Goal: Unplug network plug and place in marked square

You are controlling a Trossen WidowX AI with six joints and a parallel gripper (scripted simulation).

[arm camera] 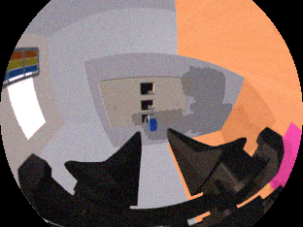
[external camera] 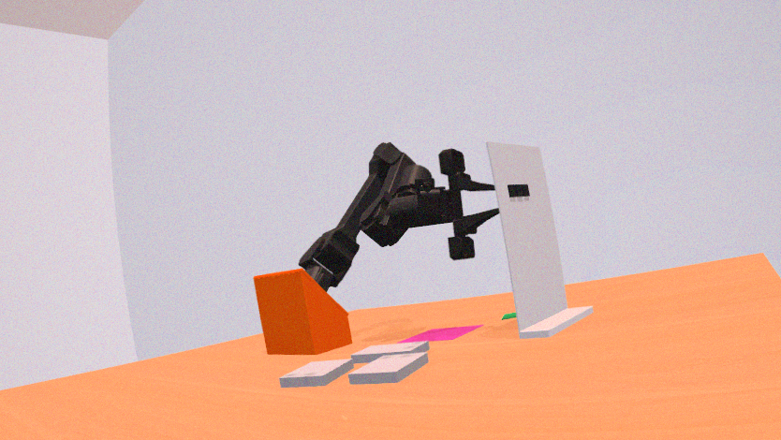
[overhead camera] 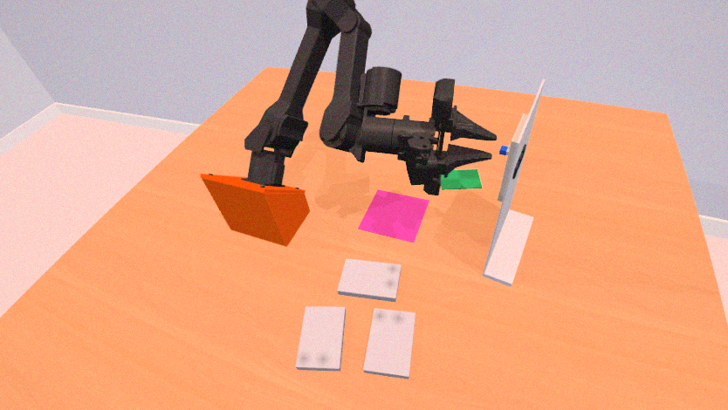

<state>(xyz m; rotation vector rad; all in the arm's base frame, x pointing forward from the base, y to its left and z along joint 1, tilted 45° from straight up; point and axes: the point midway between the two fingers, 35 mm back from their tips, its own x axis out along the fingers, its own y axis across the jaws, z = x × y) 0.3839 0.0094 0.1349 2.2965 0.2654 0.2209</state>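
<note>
Now: gripper tip 30 mm short of the network plug. Round my gripper tip: magenta square (170 mm behind, 10 mm to the right, 220 mm below); then upright white panel (50 mm ahead, 10 mm to the right, 80 mm below).
</note>
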